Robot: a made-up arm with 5 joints. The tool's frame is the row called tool.
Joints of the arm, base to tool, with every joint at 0 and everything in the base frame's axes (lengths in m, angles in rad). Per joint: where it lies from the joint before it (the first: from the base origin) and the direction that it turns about. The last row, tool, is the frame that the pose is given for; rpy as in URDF.
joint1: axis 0 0 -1 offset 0.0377 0.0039 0.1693
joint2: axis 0 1 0 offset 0.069 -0.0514 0.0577
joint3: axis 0 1 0 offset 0.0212 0.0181 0.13
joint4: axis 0 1 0 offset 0.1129 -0.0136 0.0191
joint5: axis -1 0 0 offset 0.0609 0.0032 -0.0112
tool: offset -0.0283 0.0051 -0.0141 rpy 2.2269 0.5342 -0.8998
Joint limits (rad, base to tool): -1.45..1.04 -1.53..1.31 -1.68..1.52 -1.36..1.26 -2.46..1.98
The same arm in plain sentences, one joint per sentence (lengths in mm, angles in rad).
The arm has five revolute joints in a row. What follows holds with every joint at zero, and every direction is one of the base frame's.
Joint 1 is mounted 37.7 mm along +x and 3.9 mm along +y and 169.3 mm along +z from the base frame's origin and rotates about -z, from -1.45 to 1.04 rad.
Joint 2 is mounted 69 mm along +x and 51.4 mm along -y and 57.7 mm along +z from joint 1 and rotates about +y, from -1.53 to 1.31 rad.
Joint 3 is mounted 21.2 mm along +x and 18.1 mm along +y and 130 mm along +z from joint 2 and rotates about +y, from -1.68 to 1.52 rad.
Joint 4 is mounted 112.9 mm along +x and 13.6 mm along -y and 19.1 mm along +z from joint 3 and rotates about +y, from -1.36 to 1.26 rad.
Joint 5 is mounted 60.9 mm along +x and 3.2 mm along +y and 11.2 mm along -z from joint 4 and rotates about -x, from -2.46 to 1.98 rad.
The tool frame, which is the frame that the pose is given for, is mounted 28.3 mm along -x and 5.1 mm along +y and 14.1 mm along -z from joint 5; its axes are the base frame's turned by roll 2.2269, pitch 0.5342 and yaw -0.8998 rad (as in URDF: about the fixed x, then y, then z).

